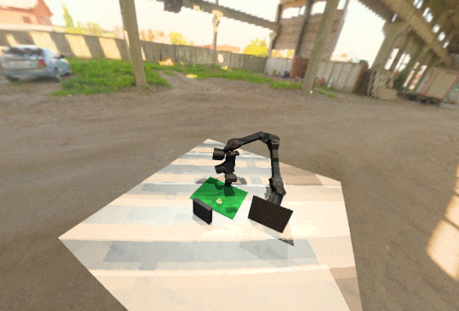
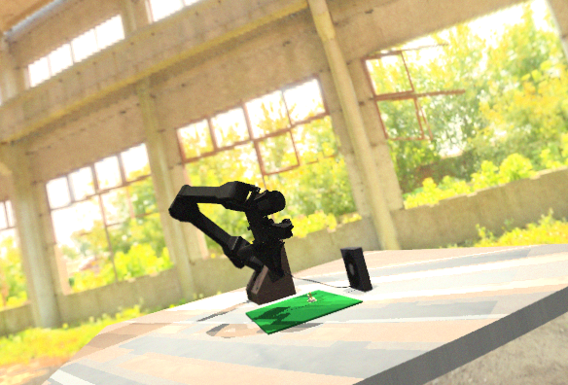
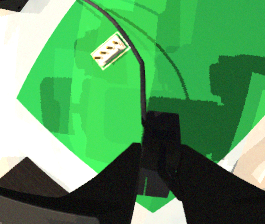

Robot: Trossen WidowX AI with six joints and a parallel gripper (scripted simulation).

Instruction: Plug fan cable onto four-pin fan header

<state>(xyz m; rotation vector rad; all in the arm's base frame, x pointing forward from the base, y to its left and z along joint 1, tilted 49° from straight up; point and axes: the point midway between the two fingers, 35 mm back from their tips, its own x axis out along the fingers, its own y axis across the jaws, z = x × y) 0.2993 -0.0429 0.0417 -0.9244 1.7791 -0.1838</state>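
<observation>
Now: gripper tip 12 cm above the green board, 4 cm short of it and 2 cm to the right of it. Round my gripper tip: black fan 20 cm to the left, 6 cm ahead, 5 cm below; dark plug 1 cm below, 1 cm behind.
</observation>
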